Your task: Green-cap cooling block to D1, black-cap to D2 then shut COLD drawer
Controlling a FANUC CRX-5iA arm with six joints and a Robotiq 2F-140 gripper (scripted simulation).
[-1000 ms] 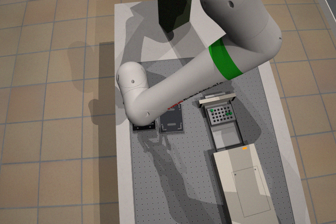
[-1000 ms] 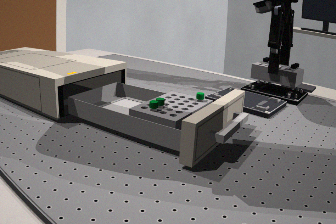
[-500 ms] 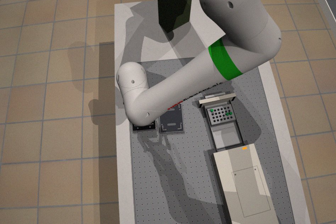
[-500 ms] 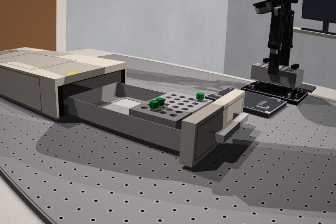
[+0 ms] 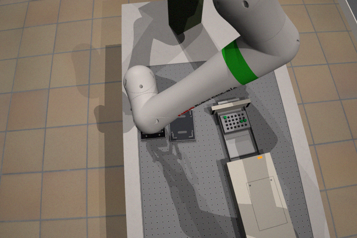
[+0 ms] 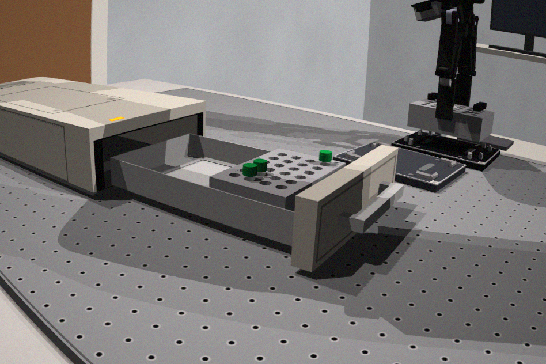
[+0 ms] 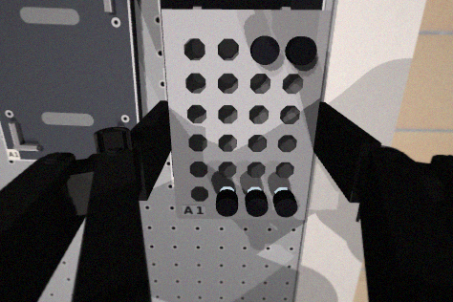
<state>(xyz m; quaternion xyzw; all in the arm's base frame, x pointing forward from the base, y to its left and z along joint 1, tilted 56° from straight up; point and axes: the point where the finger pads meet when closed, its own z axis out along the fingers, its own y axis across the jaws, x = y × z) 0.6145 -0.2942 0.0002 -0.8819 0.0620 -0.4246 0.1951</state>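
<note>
The slot D2 lies 8 cm below my hand. From my hand the other things lie so: slot D1: 1 cm ahead, 14 cm to the left, 8 cm below; drawer: 5 cm ahead, 41 cm to the left, 5 cm below.
</note>
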